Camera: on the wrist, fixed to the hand. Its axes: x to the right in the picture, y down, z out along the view.
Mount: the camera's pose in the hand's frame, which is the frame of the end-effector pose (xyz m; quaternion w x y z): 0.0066 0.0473 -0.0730 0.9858 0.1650 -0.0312 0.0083
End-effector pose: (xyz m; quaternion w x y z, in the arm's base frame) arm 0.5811 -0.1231 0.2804 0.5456 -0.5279 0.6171 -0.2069
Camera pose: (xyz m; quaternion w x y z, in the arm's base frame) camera 0.4969 -0.1354 0.2614 0.6459 -0.4317 0.5615 -0.2848
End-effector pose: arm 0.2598 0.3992 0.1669 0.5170 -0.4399 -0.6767 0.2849
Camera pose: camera 0.3429 0.4213 0.1522 0.5588 -0.3451 -0.6326 0.4105
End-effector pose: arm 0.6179 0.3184 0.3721 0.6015 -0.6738 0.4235 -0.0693
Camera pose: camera 0.5550 0.2631 0.3477 0.7179 -0.5636 0.3929 -0.1122
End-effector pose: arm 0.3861 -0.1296 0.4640 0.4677 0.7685 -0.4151 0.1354
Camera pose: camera 0.3672 -0.0826 0.5350 0.3202 0.8355 -0.4078 0.1819
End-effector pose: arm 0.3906 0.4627 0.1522 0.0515 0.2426 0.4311 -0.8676
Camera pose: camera 0.4264 0.4904 0.0777 0.0314 0.2241 0.2782 -0.9335
